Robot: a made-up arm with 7 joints. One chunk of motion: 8 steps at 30 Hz.
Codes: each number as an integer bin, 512 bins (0 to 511) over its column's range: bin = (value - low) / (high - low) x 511, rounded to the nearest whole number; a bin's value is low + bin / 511 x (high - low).
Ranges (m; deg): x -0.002..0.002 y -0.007..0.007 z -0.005..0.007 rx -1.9..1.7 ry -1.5..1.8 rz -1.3..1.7
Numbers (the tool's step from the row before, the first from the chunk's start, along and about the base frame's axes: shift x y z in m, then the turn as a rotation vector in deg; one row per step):
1: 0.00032 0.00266 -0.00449 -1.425 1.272 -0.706
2: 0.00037 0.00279 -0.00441 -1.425 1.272 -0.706
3: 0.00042 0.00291 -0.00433 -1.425 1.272 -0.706
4: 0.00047 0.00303 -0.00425 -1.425 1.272 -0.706
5: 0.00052 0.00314 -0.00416 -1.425 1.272 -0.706
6: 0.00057 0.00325 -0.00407 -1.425 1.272 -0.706
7: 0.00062 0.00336 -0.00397 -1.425 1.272 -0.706
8: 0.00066 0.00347 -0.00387 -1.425 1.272 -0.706
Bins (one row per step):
1: 296 353 22 67 429 101
2: 303 357 25 67 429 101
3: 309 362 29 67 429 101
4: 316 366 32 67 429 101
5: 322 370 36 67 429 101
6: 328 374 40 67 429 101
7: 335 378 44 67 429 101
8: 340 382 48 67 429 101

